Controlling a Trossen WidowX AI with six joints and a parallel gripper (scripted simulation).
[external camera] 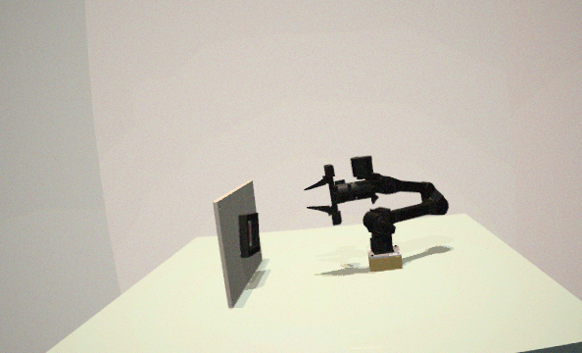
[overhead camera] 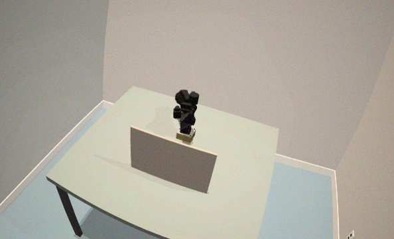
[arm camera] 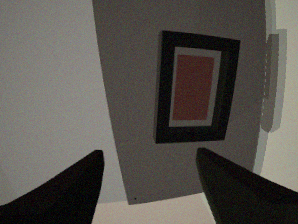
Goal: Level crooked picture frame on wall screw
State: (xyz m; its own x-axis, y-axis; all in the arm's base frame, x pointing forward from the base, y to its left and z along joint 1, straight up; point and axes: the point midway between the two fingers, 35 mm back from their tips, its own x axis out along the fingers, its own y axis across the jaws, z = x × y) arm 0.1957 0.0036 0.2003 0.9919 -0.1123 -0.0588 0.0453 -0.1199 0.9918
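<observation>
Now: gripper tip 20 cm short of the picture frame, 9 cm above it and 1 cm to the left of it. The rest, counted from my gripper tip: beige wall panel (21 cm ahead, 10 cm below).
</observation>
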